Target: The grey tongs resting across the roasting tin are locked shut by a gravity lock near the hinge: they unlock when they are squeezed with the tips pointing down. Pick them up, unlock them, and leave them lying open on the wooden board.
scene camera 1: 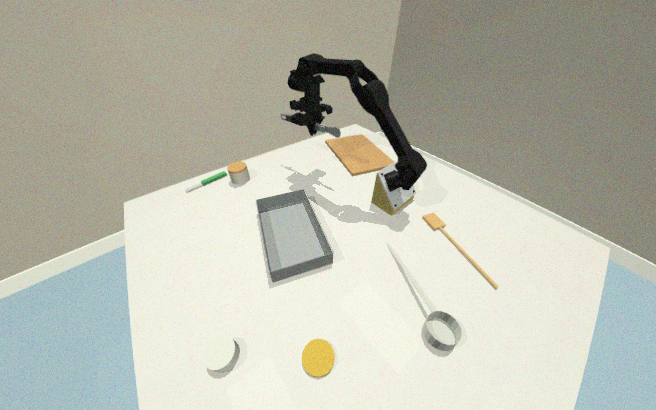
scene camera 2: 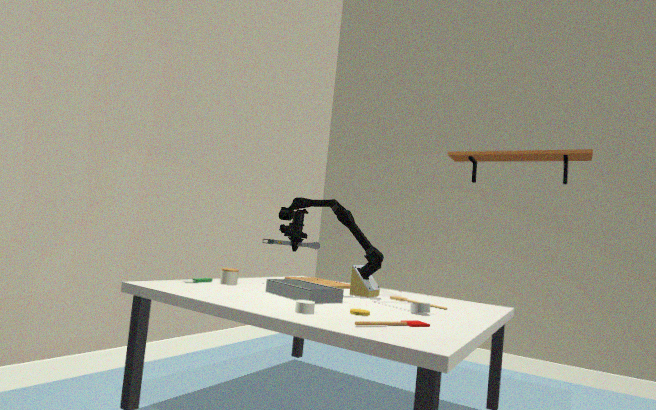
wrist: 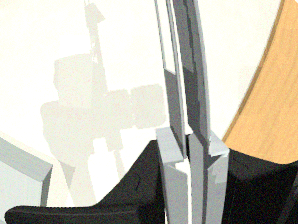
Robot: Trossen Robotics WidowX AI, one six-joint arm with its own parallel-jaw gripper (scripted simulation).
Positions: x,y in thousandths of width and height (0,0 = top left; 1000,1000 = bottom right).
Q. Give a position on a grey roasting tin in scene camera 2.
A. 449,706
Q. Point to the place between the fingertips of my gripper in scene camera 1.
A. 478,328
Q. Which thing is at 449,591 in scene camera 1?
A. A grey roasting tin.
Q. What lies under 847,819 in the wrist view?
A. My gripper.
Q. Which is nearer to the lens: the yellow disc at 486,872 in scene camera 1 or the long-handled sieve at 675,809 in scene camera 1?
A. The yellow disc.
